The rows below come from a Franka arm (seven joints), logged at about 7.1 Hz.
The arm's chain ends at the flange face. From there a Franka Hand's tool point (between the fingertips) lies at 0.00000 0.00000 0.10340 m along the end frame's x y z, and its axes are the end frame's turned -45 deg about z.
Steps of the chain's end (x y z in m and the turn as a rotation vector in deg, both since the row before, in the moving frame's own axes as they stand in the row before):
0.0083 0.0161 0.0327 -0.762 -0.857 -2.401
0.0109 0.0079 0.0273 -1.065 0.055 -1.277
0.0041 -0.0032 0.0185 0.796 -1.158 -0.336
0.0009 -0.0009 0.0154 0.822 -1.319 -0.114
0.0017 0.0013 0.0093 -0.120 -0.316 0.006
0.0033 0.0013 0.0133 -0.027 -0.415 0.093
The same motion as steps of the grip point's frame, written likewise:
-0.0076 0.0172 0.0327 0.067 -1.145 -2.401
0.0008 0.0147 0.0273 -0.792 -0.714 -1.277
0.0047 -0.0019 0.0185 1.382 -0.256 -0.336
0.0006 -0.0027 0.0154 1.514 -0.351 -0.114
-0.0003 0.0019 0.0093 0.139 -0.308 0.006
0.0009 0.0028 0.0133 0.274 -0.313 0.093

